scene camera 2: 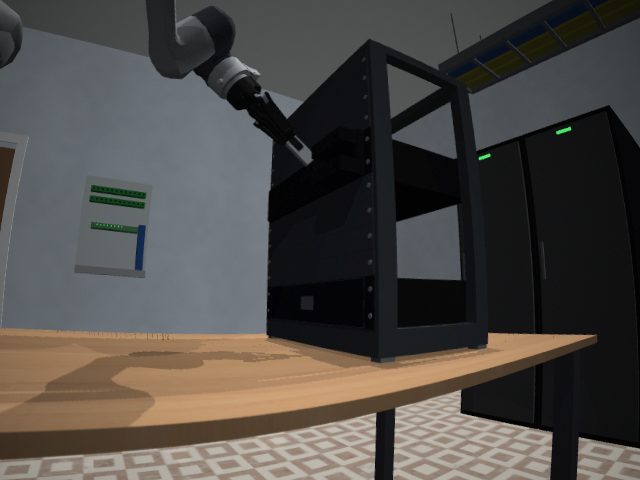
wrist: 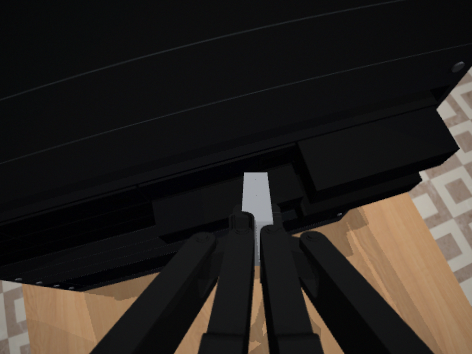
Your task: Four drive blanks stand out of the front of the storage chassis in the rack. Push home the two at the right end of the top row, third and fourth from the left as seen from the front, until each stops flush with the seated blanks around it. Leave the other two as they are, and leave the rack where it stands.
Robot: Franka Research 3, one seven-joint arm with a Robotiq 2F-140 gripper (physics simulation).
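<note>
My gripper (scene camera 2: 302, 152) (wrist: 255, 190) is shut and empty. Its pale fingertips are at the third column of the storage chassis (scene camera 2: 289, 198); whether they touch is hidden. The top-row third blank (wrist: 215, 176) shows as a dark band that looks flush. The top-row fourth blank (scene camera 2: 338, 142) (wrist: 380, 150) stands well out, right of the fingertips in the wrist view. Below it another blank (scene camera 2: 348, 165) (wrist: 370, 192) stands out. A lighter block (wrist: 200, 205) under the dark band also stands out, seemingly the lower-row third blank. The dark rack (scene camera 2: 379, 206) stands upright.
The rack stands on a wooden table (scene camera 2: 232, 392) (wrist: 395, 235). A closed lower unit (scene camera 2: 330, 304) with a small grey label sits at its base. Dark panels (wrist: 200, 90) rise above the chassis. Tall black cabinets (scene camera 2: 578, 258) stand behind at the right.
</note>
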